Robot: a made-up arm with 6 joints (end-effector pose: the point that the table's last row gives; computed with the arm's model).
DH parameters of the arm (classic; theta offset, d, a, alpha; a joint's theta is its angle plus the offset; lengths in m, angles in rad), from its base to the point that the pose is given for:
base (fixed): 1.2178 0 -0.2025 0
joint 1: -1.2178 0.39 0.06 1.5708
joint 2: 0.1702 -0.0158 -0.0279 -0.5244
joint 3: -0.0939 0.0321 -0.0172 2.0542
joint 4: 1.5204 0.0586 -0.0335 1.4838
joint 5: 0.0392 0.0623 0 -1.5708
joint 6: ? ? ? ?
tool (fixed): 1.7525 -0.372 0 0
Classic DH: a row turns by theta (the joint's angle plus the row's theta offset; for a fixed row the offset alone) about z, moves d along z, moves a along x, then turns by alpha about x.
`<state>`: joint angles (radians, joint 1 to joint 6).
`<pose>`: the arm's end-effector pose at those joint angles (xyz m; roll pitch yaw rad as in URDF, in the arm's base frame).
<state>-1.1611 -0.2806 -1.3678 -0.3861 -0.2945 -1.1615</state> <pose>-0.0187 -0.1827 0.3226 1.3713 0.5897 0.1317</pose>
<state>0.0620 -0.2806 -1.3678 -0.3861 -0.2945 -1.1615</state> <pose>-0.0594 -0.1393 0.3226 1.3713 0.5897 1.3548</pose>
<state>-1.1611 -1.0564 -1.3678 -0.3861 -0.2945 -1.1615</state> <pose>-0.0322 -0.1515 0.3743 2.3166 0.5904 0.6860</pose>
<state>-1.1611 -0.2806 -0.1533 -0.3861 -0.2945 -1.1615</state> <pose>0.0105 -0.2255 0.3339 0.2624 0.2811 0.2807</pose>
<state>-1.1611 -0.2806 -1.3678 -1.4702 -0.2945 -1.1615</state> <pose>0.0380 -0.1618 0.4064 1.1561 -0.4458 0.3740</pose>
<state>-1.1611 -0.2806 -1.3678 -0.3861 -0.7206 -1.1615</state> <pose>-0.0171 -0.1768 0.3218 1.4122 0.6373 0.5774</pose>
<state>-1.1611 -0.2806 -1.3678 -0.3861 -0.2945 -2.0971</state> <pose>-0.0018 -0.1754 0.3403 1.4569 -0.3353 0.2624</pose>
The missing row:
joint 6: 0.3063 -0.3812 0.013 -3.0741
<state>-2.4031 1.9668 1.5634 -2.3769 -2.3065 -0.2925</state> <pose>-0.2025 -0.2675 0.4548 0.4260 -0.3851 -2.0966</pose>
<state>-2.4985 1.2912 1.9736 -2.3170 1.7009 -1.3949</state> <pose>-0.1874 -0.2816 0.4045 -2.6725 1.2323 2.9734</pose>
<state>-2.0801 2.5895 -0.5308 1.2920 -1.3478 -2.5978</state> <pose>-0.1811 -0.2767 0.4466 -0.8660 -0.4582 -0.8030</pose>
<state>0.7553 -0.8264 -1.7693 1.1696 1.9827 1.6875</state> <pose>-0.0938 -0.2073 0.4624 0.4946 -0.0387 -3.1396</pose>
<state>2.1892 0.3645 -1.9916 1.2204 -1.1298 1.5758</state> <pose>-0.0425 -0.1969 0.3609 3.0878 -0.6826 1.5352</pose>
